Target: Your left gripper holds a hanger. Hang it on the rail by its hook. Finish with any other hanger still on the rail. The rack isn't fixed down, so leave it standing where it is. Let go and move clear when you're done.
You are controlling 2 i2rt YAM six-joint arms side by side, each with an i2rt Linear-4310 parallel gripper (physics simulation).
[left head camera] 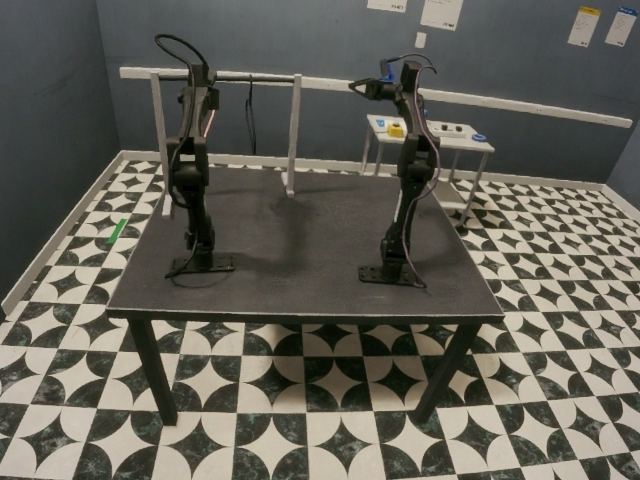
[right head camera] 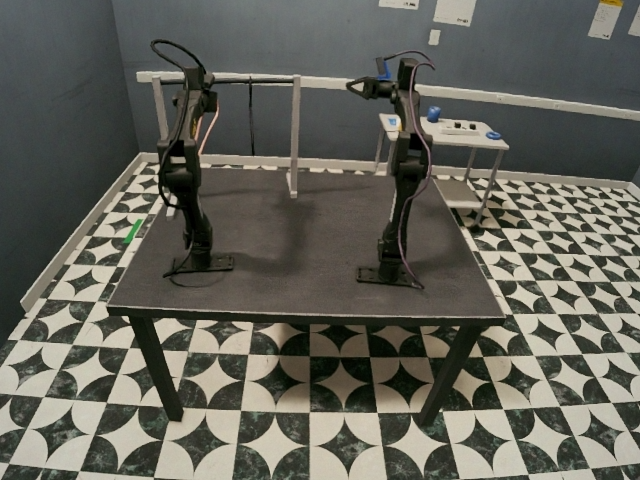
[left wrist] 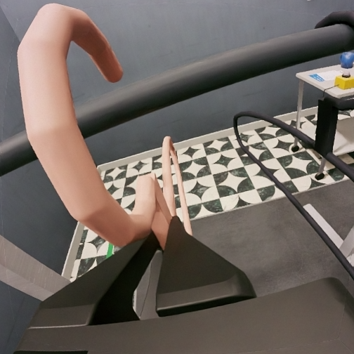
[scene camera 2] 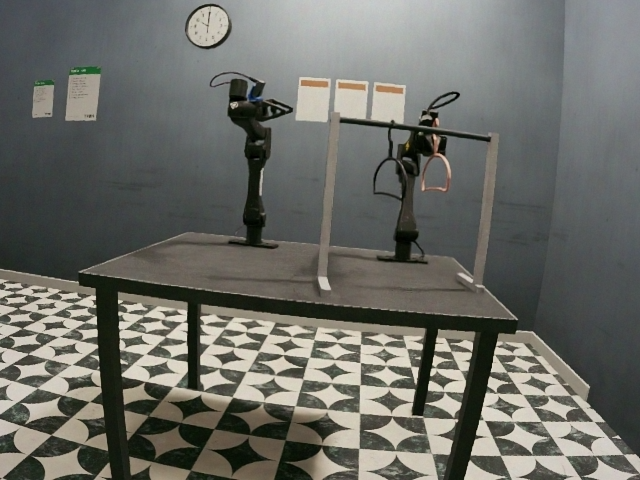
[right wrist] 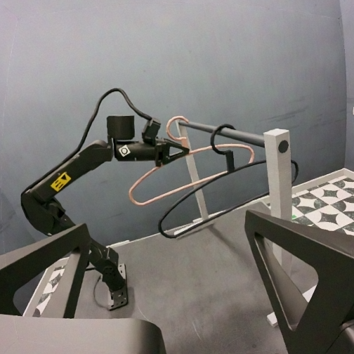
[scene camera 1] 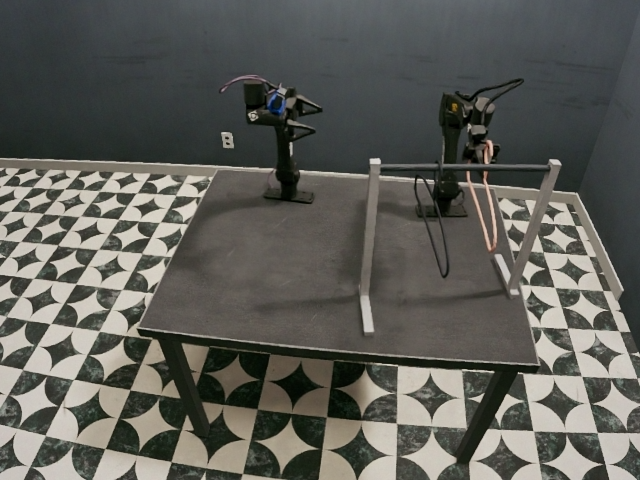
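Pixels of known places: left gripper, fingertip midpoint: (scene camera 2: 435, 152) (scene camera 1: 485, 178); right gripper, fingertip midpoint: (left head camera: 349, 86) (right head camera: 345, 85) (scene camera 2: 289, 110) (scene camera 1: 319, 120); left arm's base at its link origin: (left head camera: 203, 265) (right head camera: 202, 265) (scene camera 2: 401, 260) (scene camera 1: 441, 211); right arm's base at its link origin: (left head camera: 388, 277) (right head camera: 387, 277) (scene camera 2: 253, 245) (scene camera 1: 289, 196).
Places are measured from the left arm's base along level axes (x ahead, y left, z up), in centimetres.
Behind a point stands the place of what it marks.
Observation:
My left gripper (left wrist: 168, 226) (right wrist: 188, 150) is shut on the copper-pink hanger (left wrist: 47, 95) (scene camera 1: 491, 250) @[x 58.4, y -4.5, z 31.8 cm] (scene camera 2: 449, 170) @[x 58.6, y -4.3, z 35.6 cm] below its hook. In the left wrist view the hook's top stands above the dark rail (left wrist: 200, 75) (scene camera 1: 403, 167) @[x 44.5, y -27.2, z 47.7 cm] (scene camera 2: 361, 122) @[x 44.6, y -26.9, z 47.0 cm], its tip near the rail's upper edge. In the right wrist view the hook's top is slightly above rail height near the rail's far end; whether it is over the rail or beside it I cannot tell. A black hanger (scene camera 2: 390, 144) @[x 44.8, y -18.0, z 41.5 cm] (right wrist: 230, 161) hangs on the rail by its hook. My right gripper (right wrist: 166, 226) (scene camera 1: 317, 120) @[x 24.6, y -47.9, z 51.0 cm] is open and empty, away from the rack.
The rack's grey posts (scene camera 1: 369, 227) @[x 45.1, y -34.6, z 29.0 cm] (right wrist: 279, 175) stand upright on the dark table (scene camera 1: 268, 258) @[x 25.5, y -65.2, z 0.0 cm]. The black hanger's body slants close beside the pink one in the right wrist view. A small side table (left head camera: 485, 145) with a yellow box (left head camera: 395, 131) stands beyond the table.

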